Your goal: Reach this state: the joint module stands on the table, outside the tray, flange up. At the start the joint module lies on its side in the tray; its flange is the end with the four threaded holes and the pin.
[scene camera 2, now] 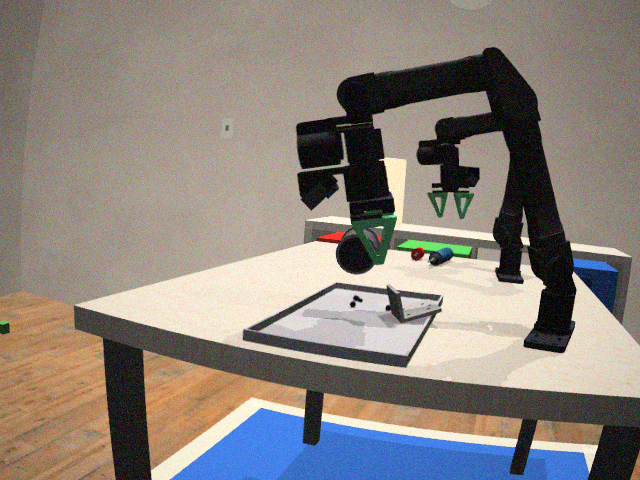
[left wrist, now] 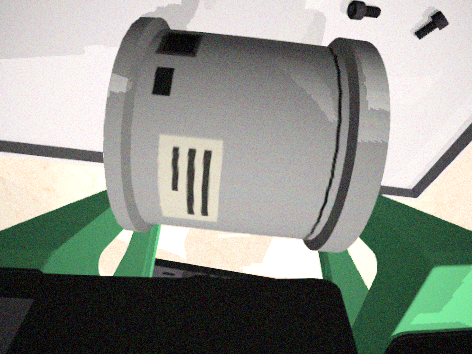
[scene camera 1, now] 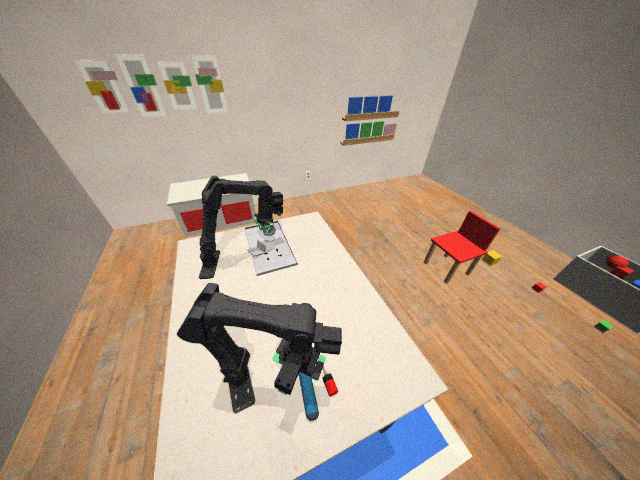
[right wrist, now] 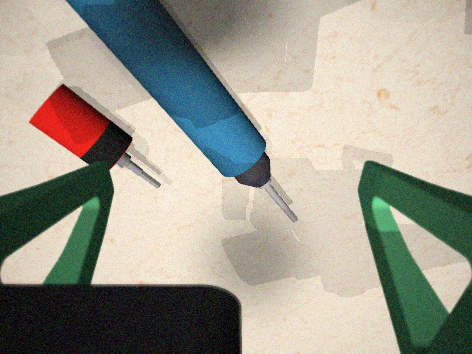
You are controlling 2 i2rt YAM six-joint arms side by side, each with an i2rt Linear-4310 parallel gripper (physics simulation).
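Places are measured from the left arm's base along level axes (x ahead, y left, z up), in millimetres.
Pixels of known places: left gripper, between the fingertips: (scene camera 2: 379, 260) (left wrist: 237, 178) (scene camera 1: 263, 232); right gripper, between the fingertips: (scene camera 2: 450, 218) (right wrist: 235, 175); left arm's base, origin of its link: (scene camera 2: 551, 335) (scene camera 1: 210, 264); right arm's base, origin of its link: (scene camera 2: 508, 276) (scene camera 1: 239, 377).
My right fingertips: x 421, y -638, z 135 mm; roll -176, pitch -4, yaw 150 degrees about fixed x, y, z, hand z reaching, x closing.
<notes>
For each thing: its middle in the pictures, then the offset to it from my right fingertips.
- joint module, middle of its body: (left wrist: 249, 138) (scene camera 2: 358, 249) dz -22, dx -102, dy +760 mm
- tray, middle of its body: (left wrist: 235, 40) (scene camera 2: 362, 315) (scene camera 1: 268, 244) dz -127, dx -114, dy +749 mm
- angled grey bracket, middle of its body: (scene camera 2: 414, 299) (scene camera 1: 256, 248) dz -100, dx -179, dy +694 mm
- blue driver, middle of its body: (right wrist: 207, 114) (scene camera 2: 438, 257) (scene camera 1: 305, 377) dz -115, dx +21, dy +13 mm
- red screwdriver, middle of its body: (right wrist: 107, 148) (scene camera 2: 416, 254) (scene camera 1: 327, 378) dz -118, dx +97, dy -2 mm
The joint module (scene camera 1: 269, 230) (scene camera 2: 351, 252) (left wrist: 260, 125) is a grey cylinder with a rim at each end and a striped label. My left gripper (scene camera 2: 366, 254) is shut on it, with one finger at each end, and holds it in the air on its side above the tray (scene camera 2: 325, 350) (left wrist: 50, 149). In scene camera 2 a dark round end faces the camera; whether this is the flange I cannot tell, as no holes or pin show. My right gripper (scene camera 1: 298, 359) (scene camera 2: 451, 215) (right wrist: 235, 175) is open and empty, above the table near the tools.
An angled grey bracket (scene camera 1: 262, 246) (scene camera 2: 395, 304) leans in the tray against its rim. Several black screws (scene camera 2: 356, 299) (left wrist: 364, 10) lie in the tray. A blue driver (scene camera 1: 309, 397) (scene camera 2: 440, 256) (right wrist: 170, 85) and a red screwdriver (scene camera 1: 330, 384) (scene camera 2: 417, 253) (right wrist: 75, 120) lie below my right gripper.
</notes>
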